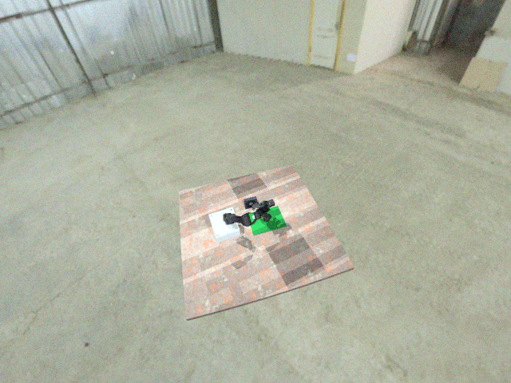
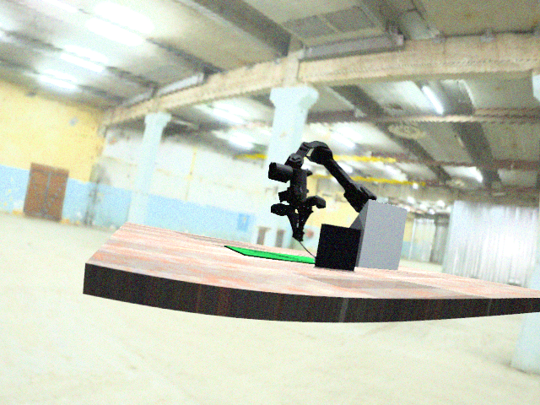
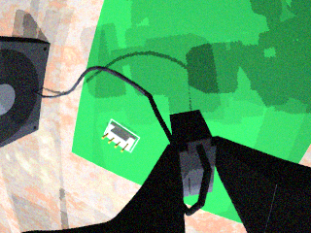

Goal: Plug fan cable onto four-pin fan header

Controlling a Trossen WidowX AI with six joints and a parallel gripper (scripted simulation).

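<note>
Now: gripper tip 40 mm short of the green board and 100 mm above it. Also, from my gripper tip: dark fan plug: 10 mm behind, 10 mm below; then white fan header: 60 mm behind, 60 mm to the left, 90 mm below; then black fan: 60 mm behind, 180 mm to the left, 30 mm below.
</note>
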